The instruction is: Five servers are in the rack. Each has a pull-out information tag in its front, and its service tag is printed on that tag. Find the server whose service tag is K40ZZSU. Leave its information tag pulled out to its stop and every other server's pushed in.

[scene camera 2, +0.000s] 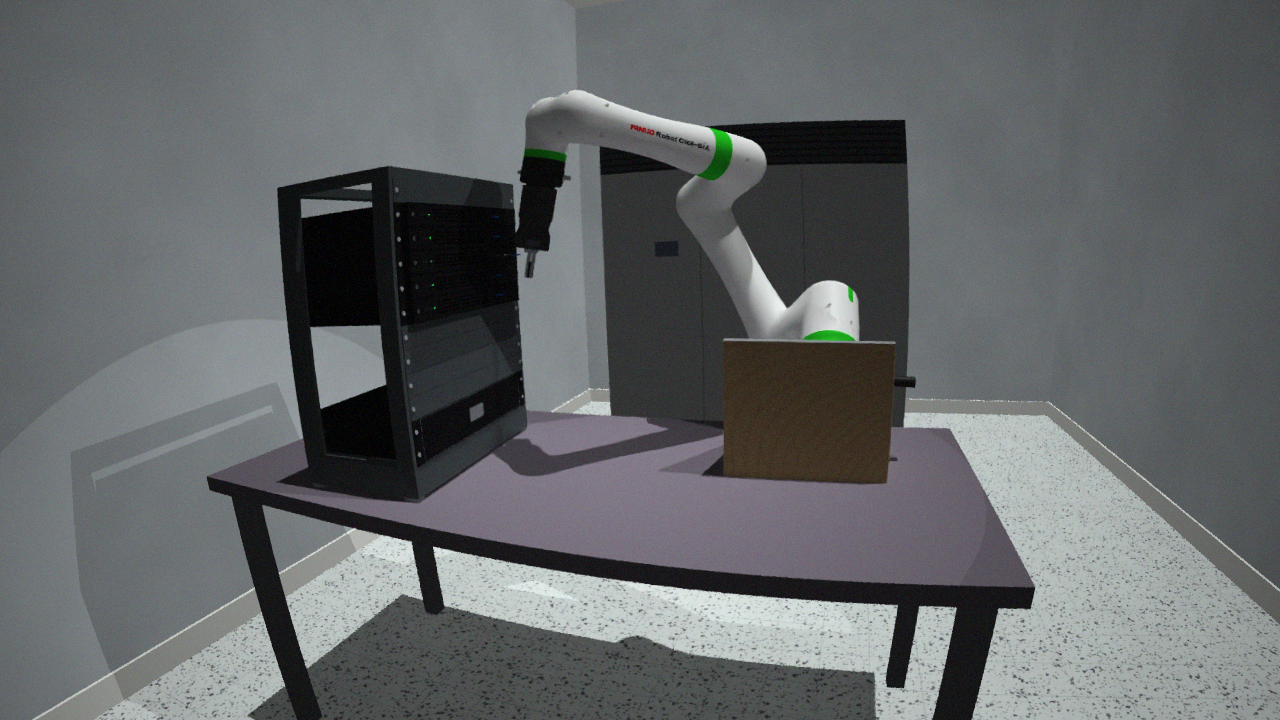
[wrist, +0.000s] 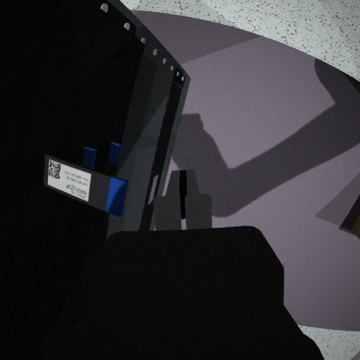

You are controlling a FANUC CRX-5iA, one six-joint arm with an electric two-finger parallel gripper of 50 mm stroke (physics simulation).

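Pixels of known places: gripper, fingertip midpoint: (scene camera 2: 528,277); arm's base, origin of the base link: (scene camera 2: 828,385).
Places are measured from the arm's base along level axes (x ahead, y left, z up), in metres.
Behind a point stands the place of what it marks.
The rack (scene camera 2: 384,268) @(x 0.757, y 0.357, z 0.275 m) stands at the left of the table, with the dark servers (scene camera 2: 458,259) @(x 0.723, y 0.157, z 0.279 m) in its upper part. In the wrist view one information tag (wrist: 100,192) stands pulled out, with a white printed label and a blue end; its small, skewed print cannot be read surely. Two blue tag ends (wrist: 90,157) (wrist: 114,153) beyond it sit close to the server fronts. Other tags are hidden or lost in the dark. My gripper (scene camera 2: 529,274) @(x 0.644, y -0.007, z 0.228 m) (wrist: 183,184) is shut and empty, pointing down in front of the rack, apart from the pulled-out tag.
Blank panels (scene camera 2: 460,358) @(x 0.738, y 0.152, z 0.074 m) and a black unit with a pale label (scene camera 2: 476,411) @(x 0.739, y 0.107, z -0.052 m) fill the lower rack. A brown wooden block (scene camera 2: 807,411) @(x 0.042, y 0.103, z -0.028 m) stands on the purple table (scene camera 2: 626,519) @(x 0.338, y 0.322, z -0.167 m) in front of the arm's base. A dark cabinet (scene camera 2: 751,268) stands behind.
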